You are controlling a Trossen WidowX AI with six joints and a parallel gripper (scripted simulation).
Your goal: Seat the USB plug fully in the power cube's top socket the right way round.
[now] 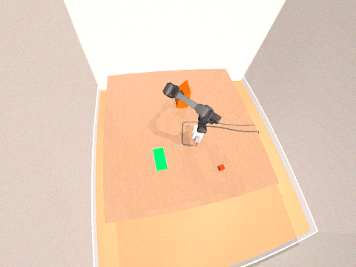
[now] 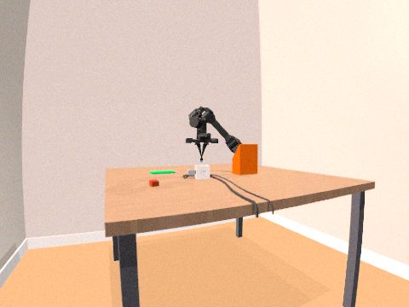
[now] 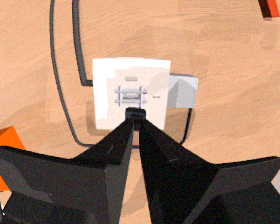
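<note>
My gripper tip is 2 cm above the dark USB plug. Also, from my gripper tip: USB socket 6 cm below; flat green strip 11 cm ahead, 33 cm to the right, 13 cm below.
</note>
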